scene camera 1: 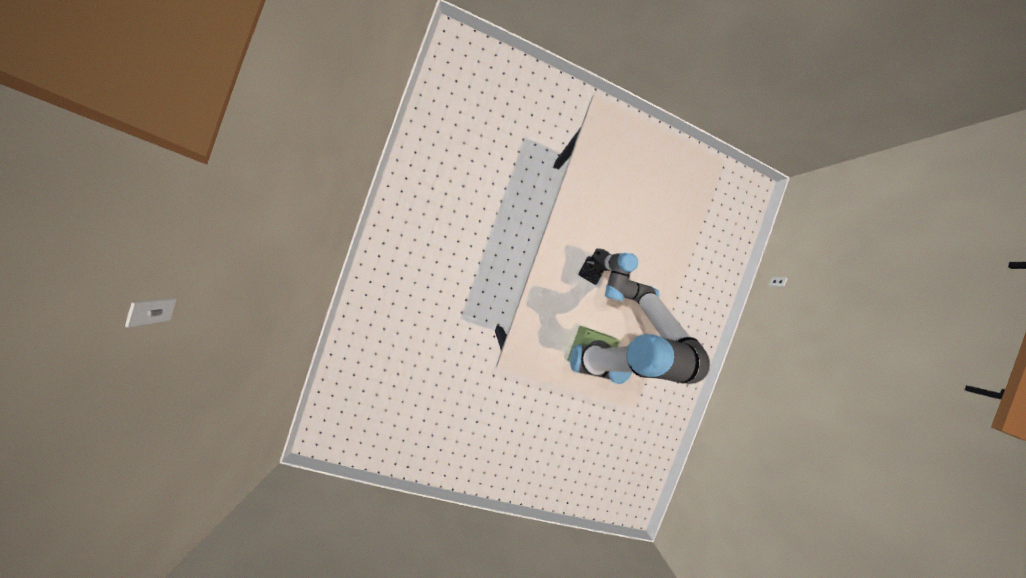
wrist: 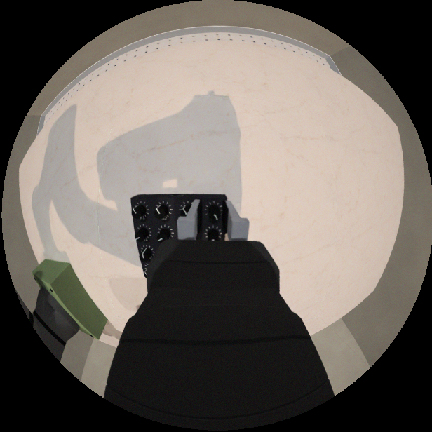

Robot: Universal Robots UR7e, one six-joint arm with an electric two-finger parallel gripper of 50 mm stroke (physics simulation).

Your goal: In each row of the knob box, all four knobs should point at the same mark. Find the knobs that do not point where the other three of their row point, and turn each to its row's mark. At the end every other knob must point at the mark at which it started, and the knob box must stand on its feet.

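Frame: origin at the arm's base, x right, y down, z ahead, level; metres.
Seen in the pictures: gripper, between the fingertips: (scene camera 1: pixel 589 260).
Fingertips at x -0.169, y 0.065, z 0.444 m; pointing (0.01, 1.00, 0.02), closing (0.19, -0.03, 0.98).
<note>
A point is followed by its place in that frame.
The black knob box (scene camera 1: pixel 591 271) {y 0.048, x -0.150, z 0.390 m} (wrist: pixel 175 197) lies on the pale table top, partly hidden by the gripper. In the wrist view its far row shows a left knob (wrist: pixel 140 210), a second knob (wrist: pixel 162 210) and a third knob (wrist: pixel 186 209), with pointers toward the left or upper left. The far row's right knob (wrist: pixel 213 211) points to the lower right. In the second row, visible pointers lean lower left. Nearer rows are mostly hidden. My gripper (wrist: pixel 211 209) is partly open and empty, its fingers either side of the right column's line of sight; their height above the knobs is unclear.
A green block-like stand (scene camera 1: pixel 585 336) {y -0.002, x -0.094, z 0.071 m} (wrist: pixel 80 295) is under the arm's base, to the left in the wrist view. The table top (scene camera 1: pixel 646 165) {y 0.087, x -0.023, z 1.019 m} (wrist: pixel 310 175) is pale, with the arm's shadow across it. The arm reaches over it from the base.
</note>
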